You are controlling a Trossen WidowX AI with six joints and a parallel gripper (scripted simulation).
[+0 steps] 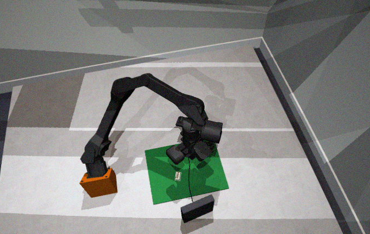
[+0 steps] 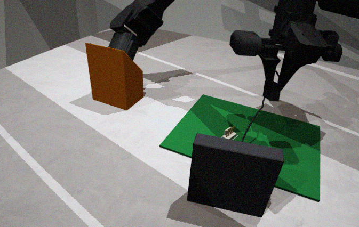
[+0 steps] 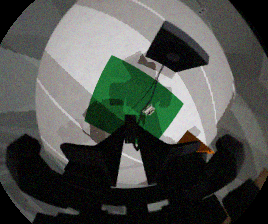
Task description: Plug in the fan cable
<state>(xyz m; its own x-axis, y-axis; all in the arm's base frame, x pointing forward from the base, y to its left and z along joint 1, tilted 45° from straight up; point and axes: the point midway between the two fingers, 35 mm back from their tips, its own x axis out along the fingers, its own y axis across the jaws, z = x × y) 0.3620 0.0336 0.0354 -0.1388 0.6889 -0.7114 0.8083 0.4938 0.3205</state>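
Now: the green board 30 mm behind my gripper tip and 140 mm below it. Also, from my gripper tip: black fan box: 180 mm to the right, 70 mm below; black plug: 10 mm to the left, 10 mm below.
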